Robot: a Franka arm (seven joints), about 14 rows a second.
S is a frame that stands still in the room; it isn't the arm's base.
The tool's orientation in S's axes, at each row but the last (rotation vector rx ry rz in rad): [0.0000 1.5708 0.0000]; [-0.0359 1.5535 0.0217]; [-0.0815 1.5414 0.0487]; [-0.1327 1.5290 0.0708]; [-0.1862 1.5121 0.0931]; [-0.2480 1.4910 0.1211]
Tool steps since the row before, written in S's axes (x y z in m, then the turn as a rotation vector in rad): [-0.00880 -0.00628 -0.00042 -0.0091 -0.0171 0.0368]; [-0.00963 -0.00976 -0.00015 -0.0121 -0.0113 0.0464]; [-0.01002 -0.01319 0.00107 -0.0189 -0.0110 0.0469]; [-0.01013 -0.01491 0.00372 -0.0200 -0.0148 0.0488]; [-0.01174 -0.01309 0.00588 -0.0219 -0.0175 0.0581]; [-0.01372 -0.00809 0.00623 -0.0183 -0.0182 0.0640]
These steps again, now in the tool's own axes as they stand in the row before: [0.00042 -0.00628 -0.00880 -0.0368 -0.0171 -0.0091]; [0.00007 -0.00940 -0.00998 -0.0465 -0.0113 -0.0117]; [-0.00110 -0.01234 -0.01105 -0.0472 -0.0104 -0.0185]; [-0.00358 -0.01362 -0.01185 -0.0490 -0.0141 -0.0200]; [-0.00584 -0.01116 -0.01360 -0.0582 -0.0171 -0.0219]; [-0.00670 -0.00521 -0.01485 -0.0638 -0.0191 -0.0182]
